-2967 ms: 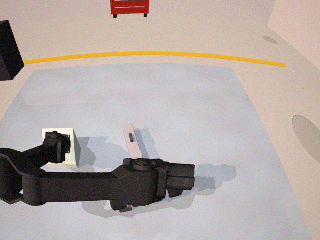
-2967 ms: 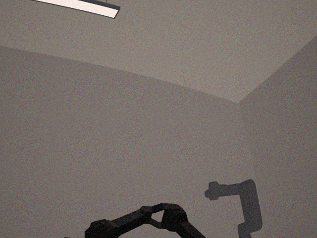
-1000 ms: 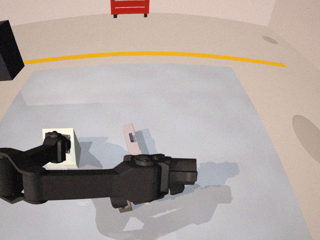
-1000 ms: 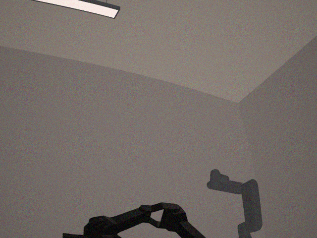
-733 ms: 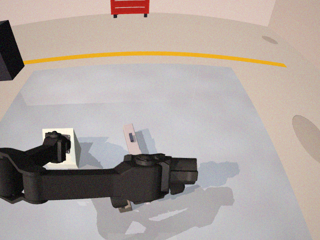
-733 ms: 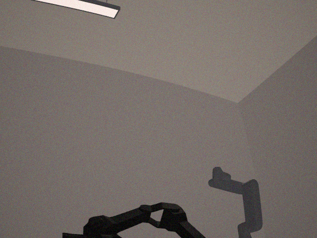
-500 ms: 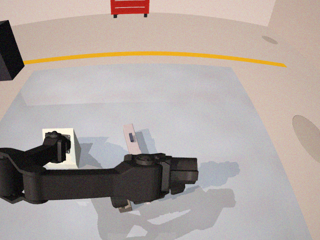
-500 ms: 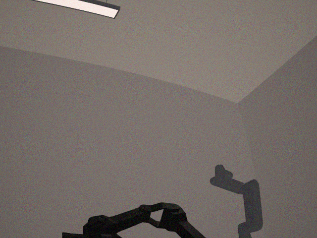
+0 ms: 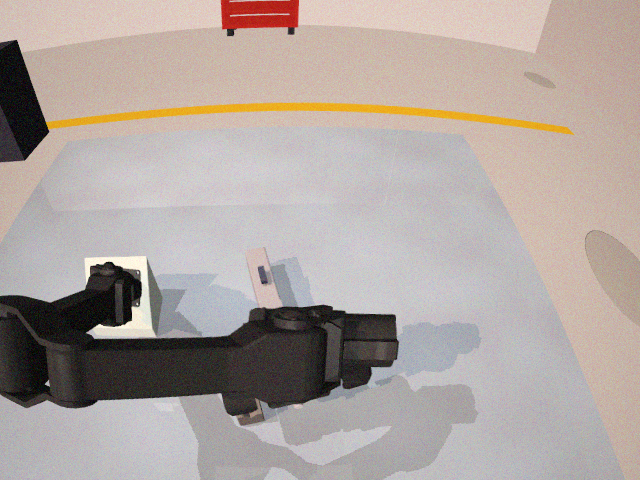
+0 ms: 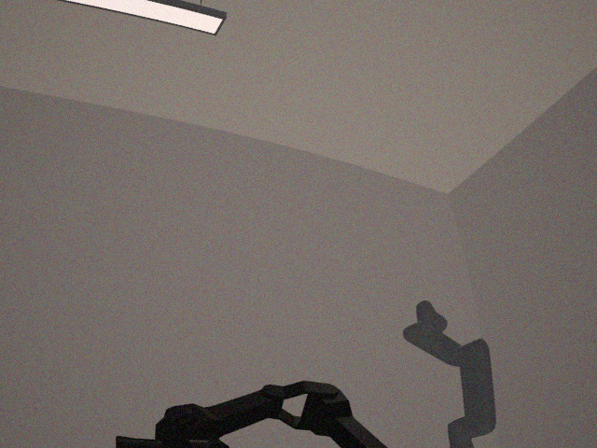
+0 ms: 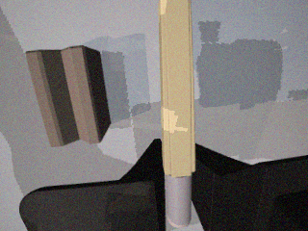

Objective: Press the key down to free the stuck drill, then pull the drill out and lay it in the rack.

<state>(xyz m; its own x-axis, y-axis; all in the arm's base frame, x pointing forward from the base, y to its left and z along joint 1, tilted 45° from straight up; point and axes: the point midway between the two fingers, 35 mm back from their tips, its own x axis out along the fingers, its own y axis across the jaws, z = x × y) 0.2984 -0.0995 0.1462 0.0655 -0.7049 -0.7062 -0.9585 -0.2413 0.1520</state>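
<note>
Now: gripper tip 1 cm past the drill, 4 cm to the right of it and 3 cm below it. The rest, counted from my gripper tip: dark key: 6 cm behind, 22 cm to the left, 1 cm below; brown grooved rack: 7 cm behind, 1 cm to the left, 4 cm below; grey block: 5 cm behind, 19 cm to the left, 2 cm below.
</note>
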